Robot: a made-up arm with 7 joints.
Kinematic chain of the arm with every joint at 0, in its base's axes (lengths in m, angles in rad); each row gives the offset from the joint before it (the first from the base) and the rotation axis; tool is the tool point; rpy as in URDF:
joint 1: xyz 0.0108 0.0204 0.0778 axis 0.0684 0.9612 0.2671
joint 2: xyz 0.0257 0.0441 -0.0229 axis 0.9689 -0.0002 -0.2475
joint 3: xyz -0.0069 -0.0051 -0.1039 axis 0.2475 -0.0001 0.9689
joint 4: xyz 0.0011 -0.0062 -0.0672 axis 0.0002 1 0
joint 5: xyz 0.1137 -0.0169 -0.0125 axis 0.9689 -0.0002 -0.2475
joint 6: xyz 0.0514 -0.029 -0.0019 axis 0.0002 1 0
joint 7: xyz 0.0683 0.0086 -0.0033 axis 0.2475 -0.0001 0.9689
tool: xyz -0.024 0.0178 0.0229 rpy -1.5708 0 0
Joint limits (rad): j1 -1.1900..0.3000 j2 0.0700..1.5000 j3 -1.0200..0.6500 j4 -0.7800..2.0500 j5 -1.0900..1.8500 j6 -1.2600..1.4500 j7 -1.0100..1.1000
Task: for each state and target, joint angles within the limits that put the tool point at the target. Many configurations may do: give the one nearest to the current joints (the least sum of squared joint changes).
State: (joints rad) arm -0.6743 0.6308 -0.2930 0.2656 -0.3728 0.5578 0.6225
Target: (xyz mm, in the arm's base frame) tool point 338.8 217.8 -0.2
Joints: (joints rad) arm -0.5156 1.0788 0.0745 0.5262 -0.4039 0.5757 0.5423
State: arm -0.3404 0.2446 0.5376 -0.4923 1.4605 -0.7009 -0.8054
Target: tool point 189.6 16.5 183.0
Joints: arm -0.8727 0.2369 0.6275 -0.7800 1.3151 -0.5822 -0.8651
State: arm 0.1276 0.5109 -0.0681 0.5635 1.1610 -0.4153 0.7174
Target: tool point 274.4 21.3 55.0
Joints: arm -0.6000 0.4951 0.2073 -0.3133 0.8630 -0.4775 0.5390
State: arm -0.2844 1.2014 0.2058 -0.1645 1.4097 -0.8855 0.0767
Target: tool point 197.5 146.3 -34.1
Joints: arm 0.0512 1.3863 0.4028 -0.4222 1.3285 -1.1849 0.1036
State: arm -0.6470 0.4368 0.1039 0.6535 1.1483 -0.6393 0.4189
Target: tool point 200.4 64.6 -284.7
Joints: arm -0.3108 0.2163 0.0787 1.2545 1.1887 -0.0309 -0.1665
